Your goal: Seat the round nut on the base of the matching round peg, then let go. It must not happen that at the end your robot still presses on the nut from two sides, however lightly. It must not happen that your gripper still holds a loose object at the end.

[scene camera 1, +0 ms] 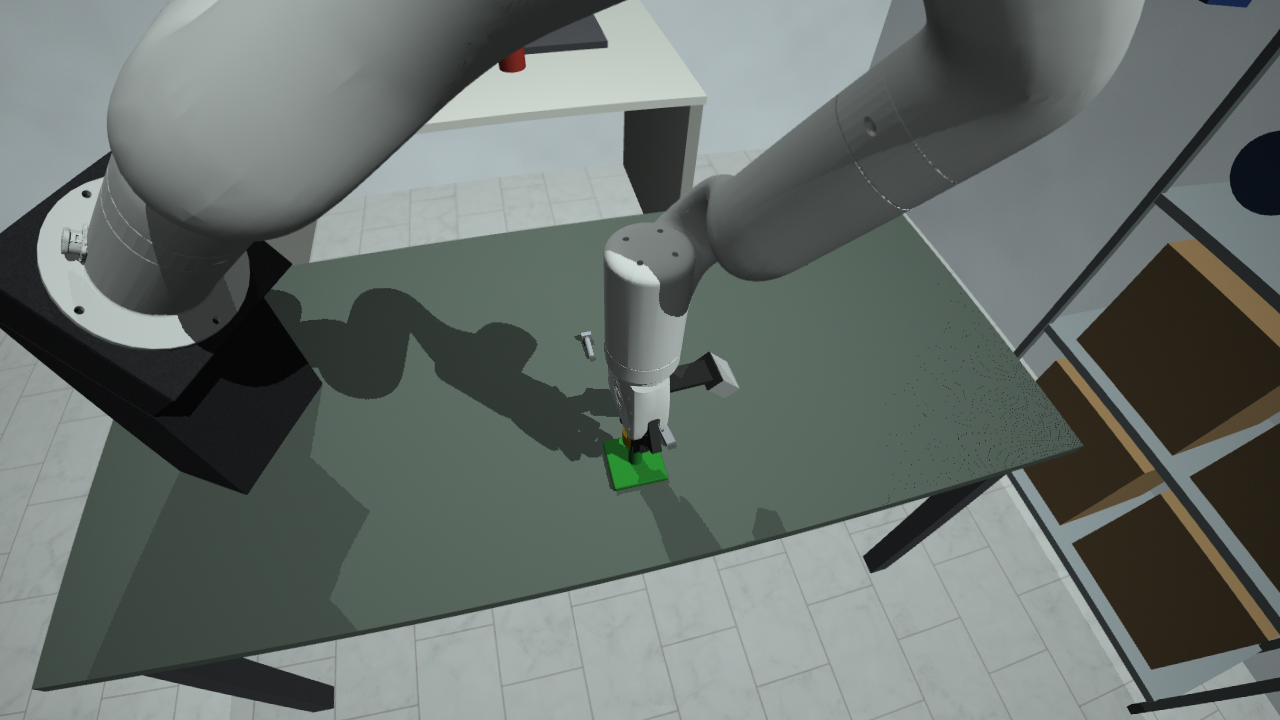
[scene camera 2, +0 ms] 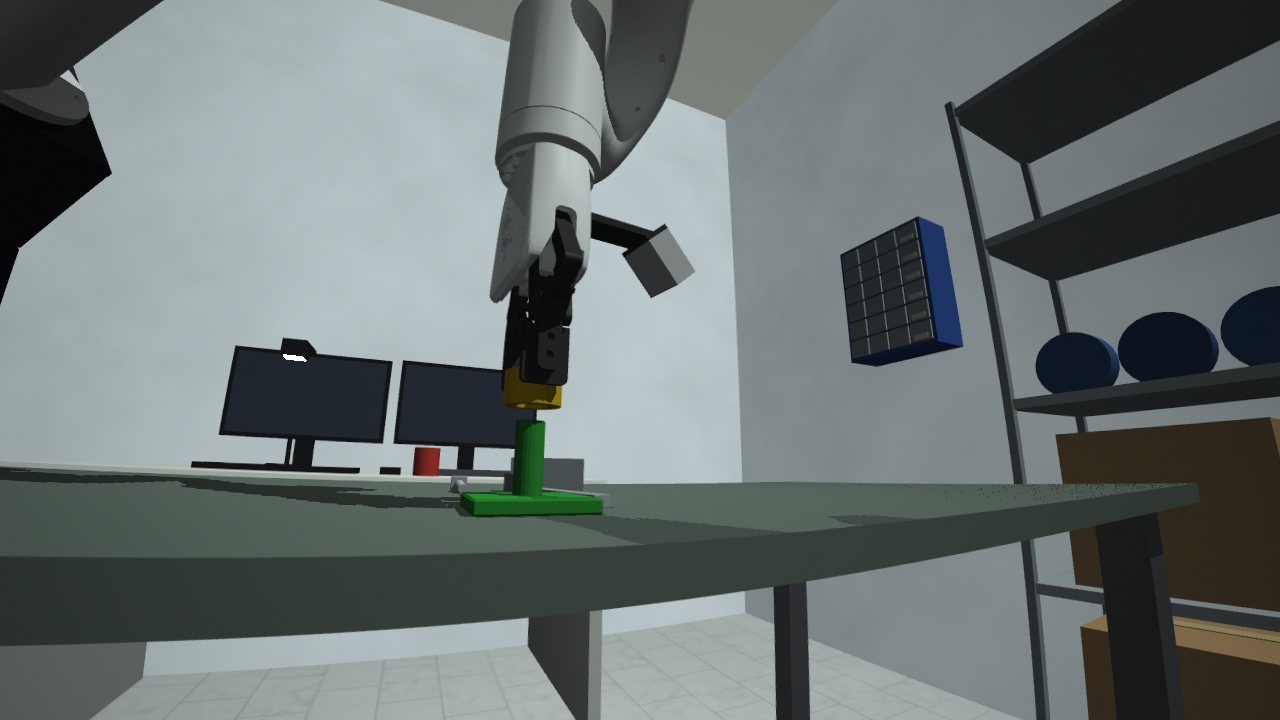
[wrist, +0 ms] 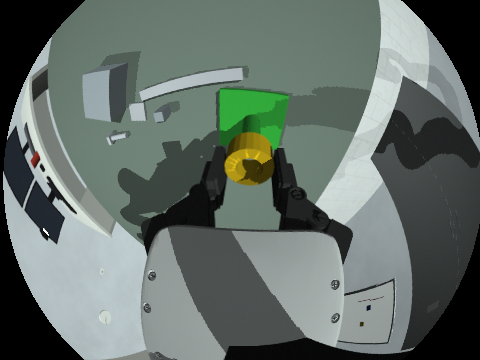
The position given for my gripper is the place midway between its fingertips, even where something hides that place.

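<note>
There is my gripper (scene camera 2: 532, 388), and I find it in other views too: my gripper (scene camera 1: 636, 434), and, seen from the wrist, my gripper (wrist: 249, 160). I can also see a grey bar (wrist: 230, 74).
</note>
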